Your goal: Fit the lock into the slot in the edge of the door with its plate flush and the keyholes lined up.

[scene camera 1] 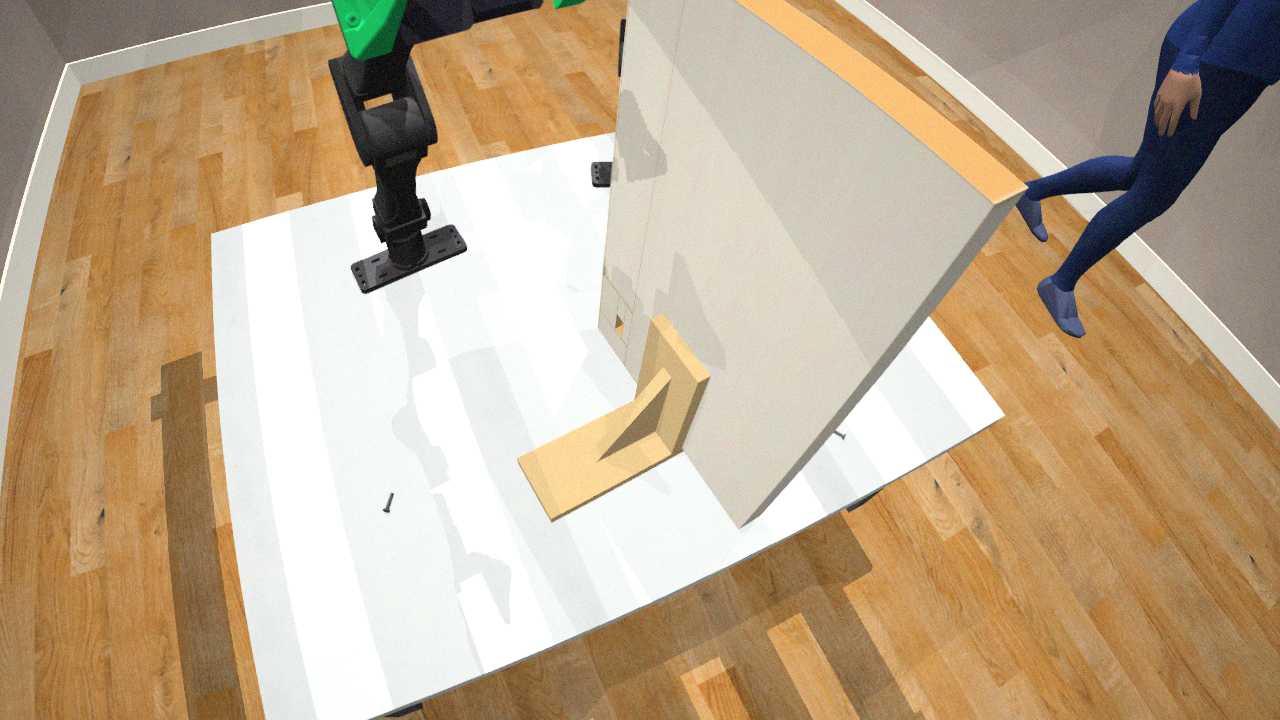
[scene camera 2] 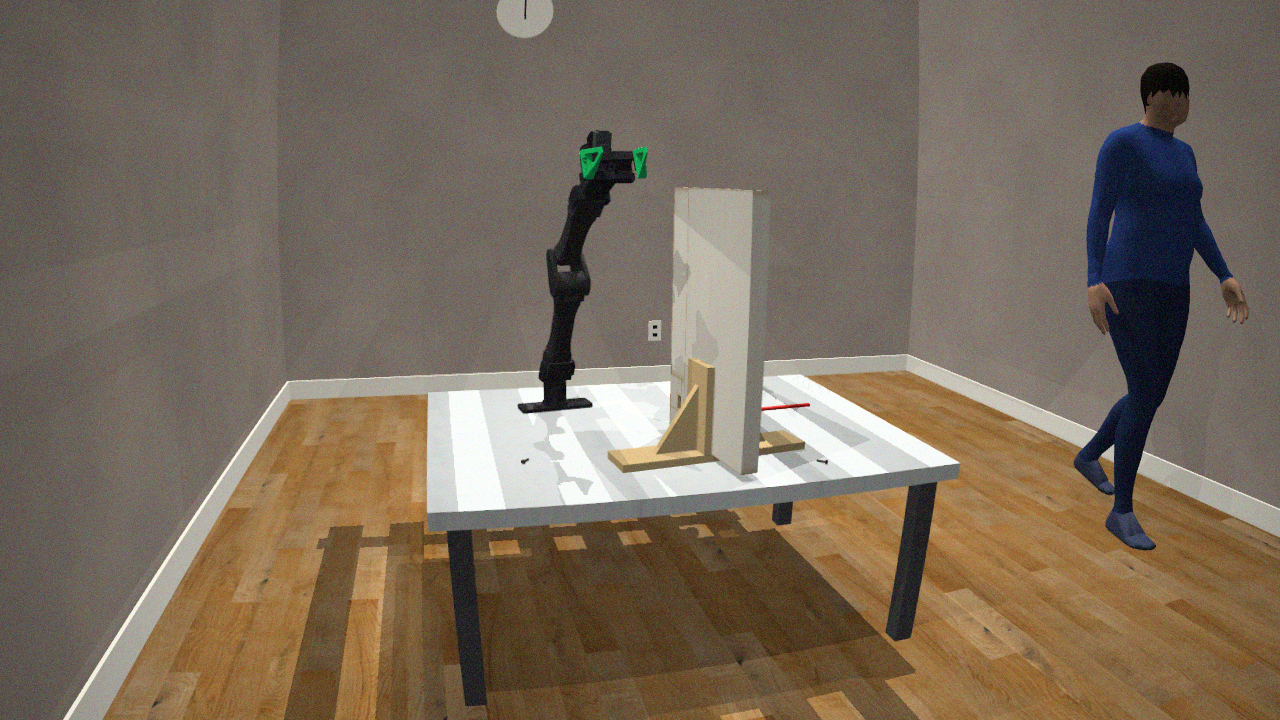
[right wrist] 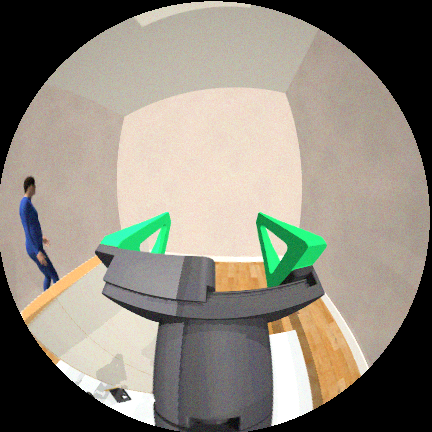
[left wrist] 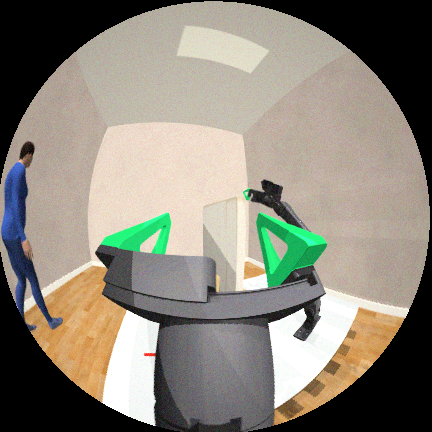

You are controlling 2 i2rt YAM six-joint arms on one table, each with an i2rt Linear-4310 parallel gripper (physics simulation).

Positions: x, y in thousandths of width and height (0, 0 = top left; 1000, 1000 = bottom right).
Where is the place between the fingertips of the right gripper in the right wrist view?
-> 494, 501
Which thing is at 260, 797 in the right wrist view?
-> A door.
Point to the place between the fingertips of the right gripper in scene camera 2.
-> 488, 208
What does the left gripper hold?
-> Nothing.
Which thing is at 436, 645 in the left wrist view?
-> The left gripper.
